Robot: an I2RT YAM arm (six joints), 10 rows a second.
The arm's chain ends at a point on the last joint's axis. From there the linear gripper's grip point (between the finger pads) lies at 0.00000 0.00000 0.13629 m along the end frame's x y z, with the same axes.
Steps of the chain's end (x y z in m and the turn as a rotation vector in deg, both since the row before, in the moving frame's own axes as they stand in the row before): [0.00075, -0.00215, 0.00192, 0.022, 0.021, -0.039]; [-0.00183, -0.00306, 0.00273, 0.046, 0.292, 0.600]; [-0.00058, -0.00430, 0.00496, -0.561, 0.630, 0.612]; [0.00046, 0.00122, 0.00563, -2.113, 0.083, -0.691]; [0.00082, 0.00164, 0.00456, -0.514, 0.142, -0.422]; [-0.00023, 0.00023, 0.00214, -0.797, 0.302, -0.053]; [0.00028, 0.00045, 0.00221, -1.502, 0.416, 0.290]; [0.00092, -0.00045, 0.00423, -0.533, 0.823, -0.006]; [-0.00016, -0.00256, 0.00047, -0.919, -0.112, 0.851]
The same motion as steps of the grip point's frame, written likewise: [0.00080, -0.00220, 0.00192, 0.022, 0.021, -0.039]; [-0.00113, -0.00317, 0.00273, 0.046, 0.292, 0.600]; [0.00091, -0.00296, 0.00495, -0.561, 0.630, 0.612]; [0.00069, 0.00624, 0.00554, -2.113, 0.083, -0.691]; [0.00116, 0.00286, 0.00455, -0.514, 0.142, -0.422]; [0.00049, 0.00213, 0.00212, -0.797, 0.302, -0.053]; [0.00126, 0.00402, 0.00216, -1.502, 0.416, 0.290]; [0.00288, 0.00082, 0.00421, -0.533, 0.823, -0.006]; [-0.00044, -0.00038, 0.00045, -0.919, -0.112, 0.851]
